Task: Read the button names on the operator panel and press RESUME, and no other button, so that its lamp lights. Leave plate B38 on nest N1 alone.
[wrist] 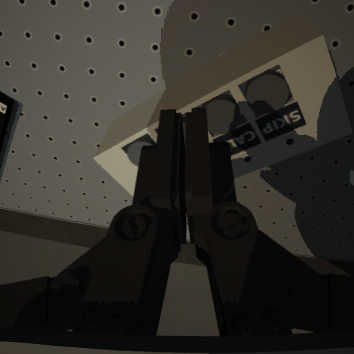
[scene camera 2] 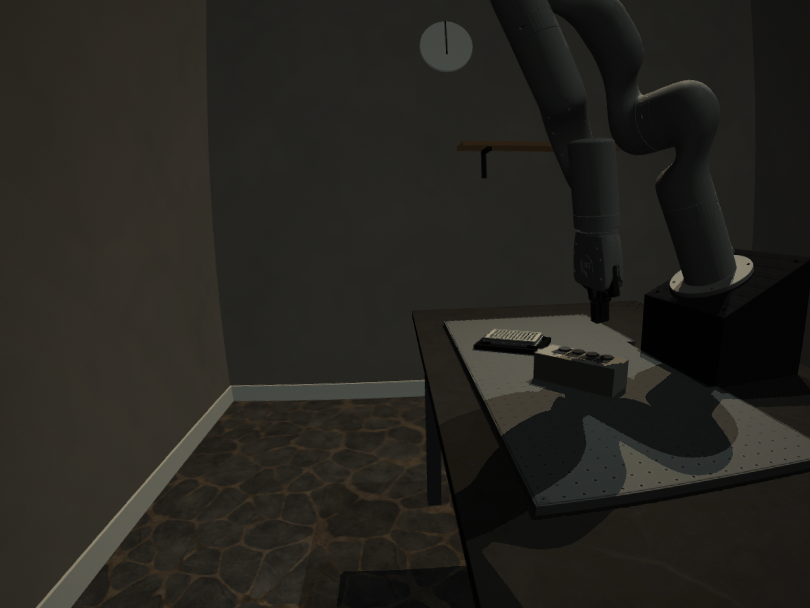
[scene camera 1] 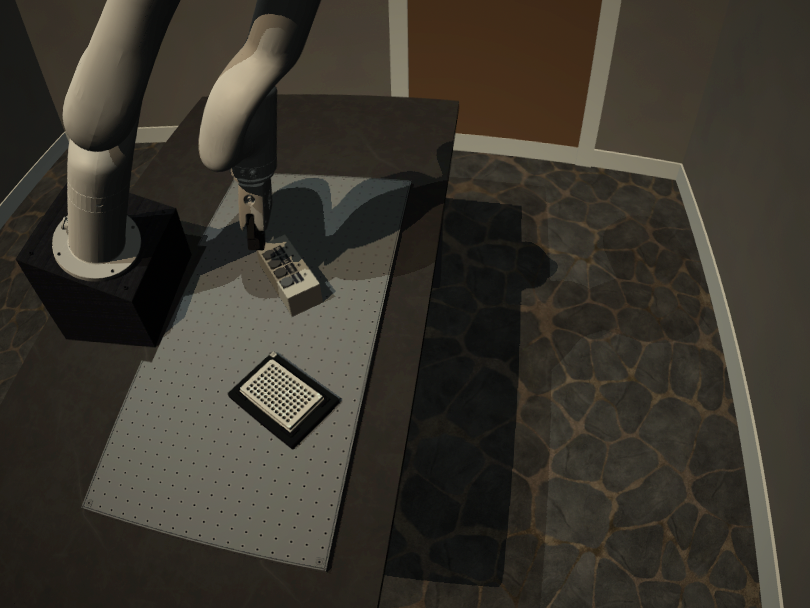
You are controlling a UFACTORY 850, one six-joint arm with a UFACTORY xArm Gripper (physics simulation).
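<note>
The cream operator panel (scene camera 1: 304, 301) (scene camera 2: 575, 375) (wrist: 312, 82) stands on the perforated board. In the wrist view, the label SKIP (wrist: 281, 121) and part of CALL (wrist: 244, 139) are readable. A button (wrist: 139, 151) at the panel's left end shows partly; its label is hidden behind the fingers. The two lamps that show by SKIP and CALL are dark. My gripper (scene camera 1: 255, 245) (scene camera 2: 599, 318) (wrist: 186, 137) is shut and empty, above the panel's top, and covers its middle-left part in the wrist view. The plate (scene camera 1: 281, 394) (scene camera 2: 514, 337) sits on its black nest (scene camera 1: 294, 441) (scene camera 2: 484, 346).
The perforated board (scene camera 1: 215, 451) (scene camera 2: 582, 481) (wrist: 60, 110) lies on the dark table (scene camera 1: 366, 130). The arm's black base block (scene camera 1: 157, 287) (scene camera 2: 683, 340) stands beside the board. The nest's edge (wrist: 7, 127) shows at the left of the wrist view. Arm shadows cross the board and panel.
</note>
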